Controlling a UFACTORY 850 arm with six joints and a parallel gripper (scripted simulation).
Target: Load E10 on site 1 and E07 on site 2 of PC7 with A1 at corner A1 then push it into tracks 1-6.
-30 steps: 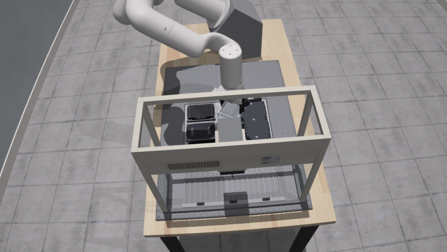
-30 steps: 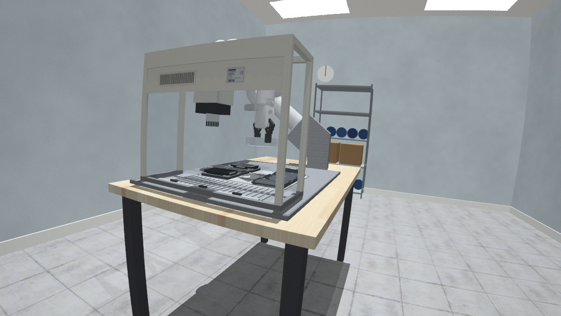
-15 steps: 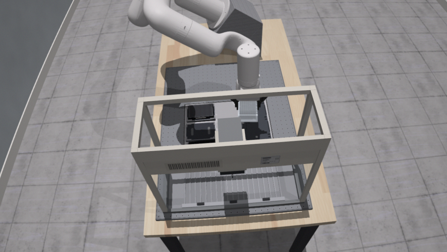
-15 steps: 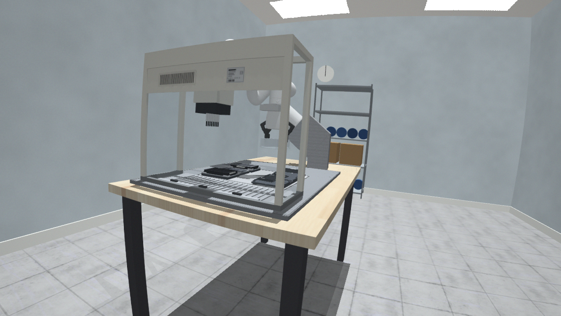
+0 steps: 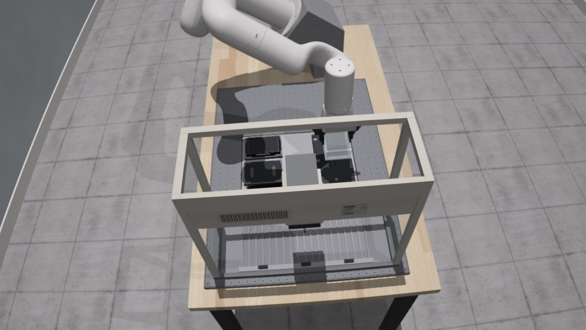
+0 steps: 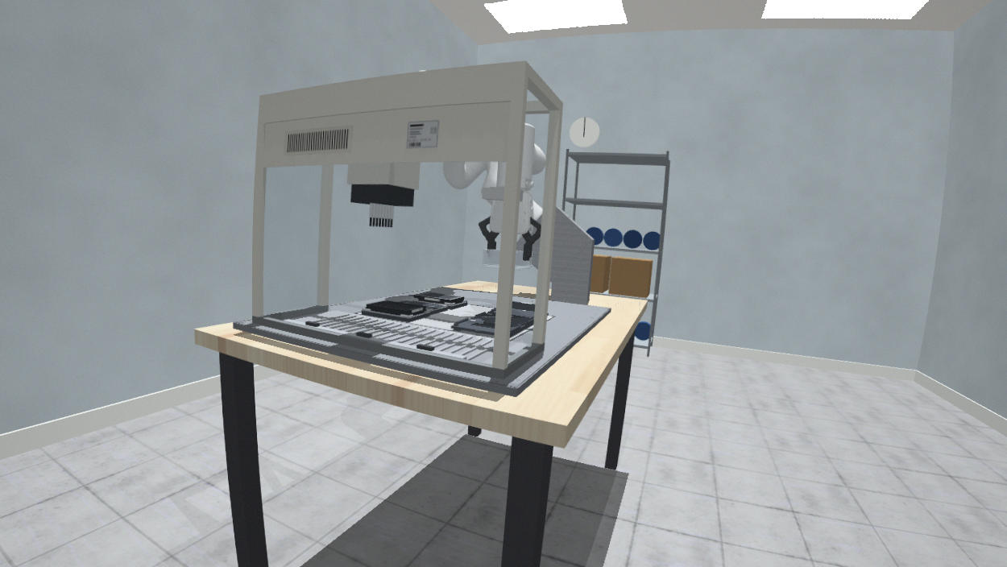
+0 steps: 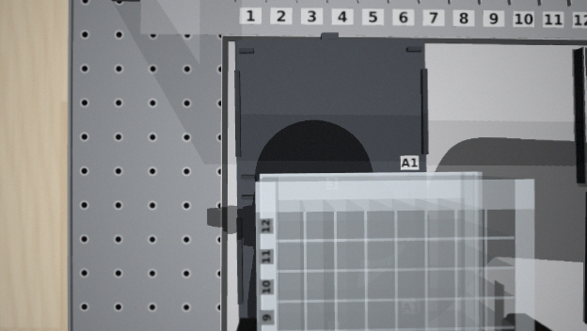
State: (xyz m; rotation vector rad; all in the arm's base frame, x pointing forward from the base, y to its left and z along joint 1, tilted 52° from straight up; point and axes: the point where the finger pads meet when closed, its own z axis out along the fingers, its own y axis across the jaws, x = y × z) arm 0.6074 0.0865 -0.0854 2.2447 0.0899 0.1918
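Now: hand 1 cm above the clear deep-well block E07. The rest, counted from my hand: dark plate carrier PC7: 1 cm behind, 15 cm below; then black 96-well plate E01: 10 cm ahead, 25 cm to the right, 15 cm below; then nest S2: 1 cm behind, 26 cm to the right, 16 cm below.
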